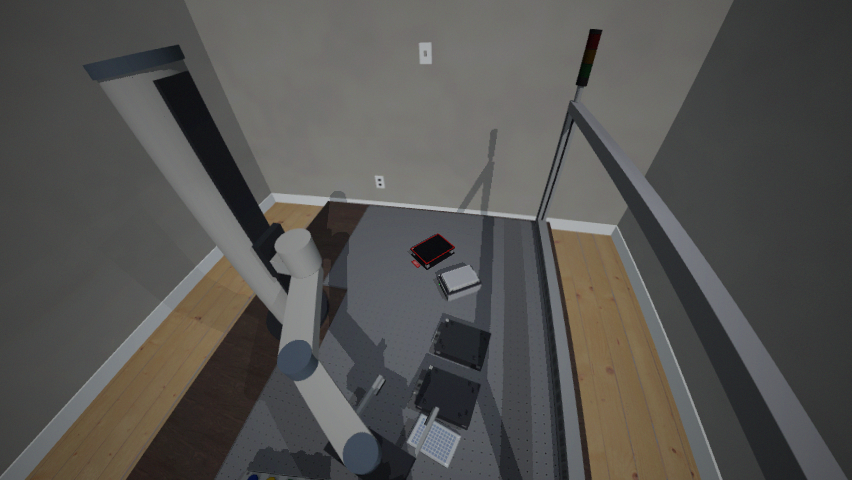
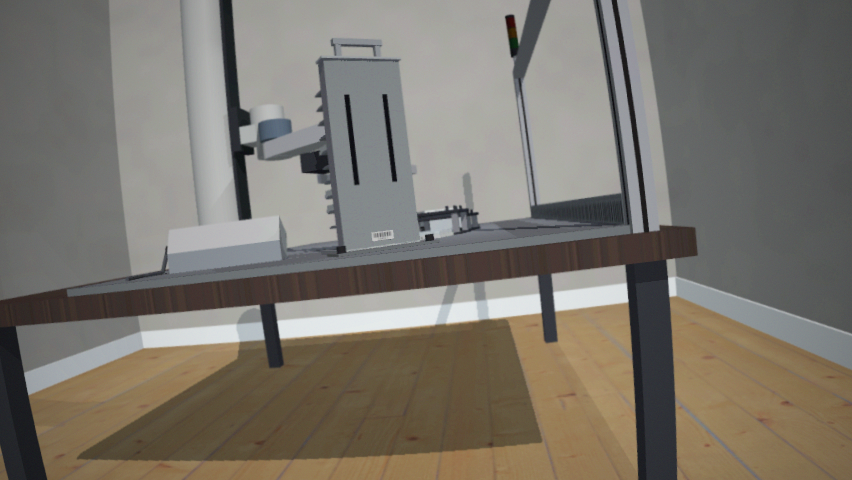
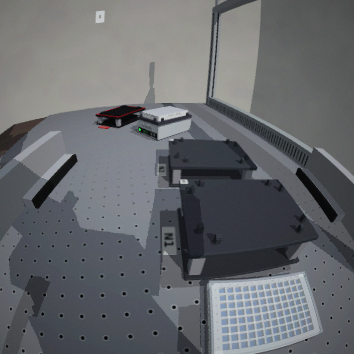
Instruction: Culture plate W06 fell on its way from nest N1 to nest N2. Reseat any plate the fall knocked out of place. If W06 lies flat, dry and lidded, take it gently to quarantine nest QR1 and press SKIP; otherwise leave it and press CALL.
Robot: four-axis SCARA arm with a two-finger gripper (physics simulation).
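Places are measured from the arm's base along level axes (x left, y back, z up), in metres.
Pixels of known places: gripper, fingertip midpoint: point(image 1: 408, 392) point(image 3: 191, 148).
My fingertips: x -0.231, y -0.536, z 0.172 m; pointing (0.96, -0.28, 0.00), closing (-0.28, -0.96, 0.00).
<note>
Ahead of a thing's pixels: the offset from my fingertips to its top centre. "pt": to the spot under its first point.
A white multi-well plate @(dx -0.075, dy -0.078, dz -0.143 m) point(image 1: 444, 444) point(image 3: 265, 315) lies on the deck, wells up, beside nest N1 @(dx +0.041, dy -0.099, dz -0.092 m) point(image 1: 450, 396) point(image 3: 245, 215). It looks flat; its label is not readable, and I cannot tell whether a lid is on. No spill shows around it. The dark nest N2 @(dx +0.219, dy -0.123, dz -0.104 m) point(image 1: 462, 344) point(image 3: 212, 152) stands beyond N1; both nest tops hold no plate. The red-edged nest @(dx +0.636, dy +0.060, dz -0.113 m) point(image 1: 433, 249) point(image 3: 121, 112), apparently QR1, stands farther back with no plate on top. My gripper point(image 1: 405, 398) point(image 3: 191, 148) is open and empty, above the deck near N1 and the plate. The SKIP and CALL labels are not readable.
A white device point(image 1: 459, 278) point(image 3: 165, 127) with a green light and a white plate on top stands between N2 and the red-edged nest. A tall grey tower point(image 2: 372, 149) and a grey box @(dx -0.292, dy +0.272, dz -0.076 m) point(image 2: 226, 244) stand near the table edge. A frame with a signal tower @(pt dx +0.917, dy -0.446, dz +0.604 m) point(image 1: 589, 56) point(image 2: 511, 35) borders the right.
</note>
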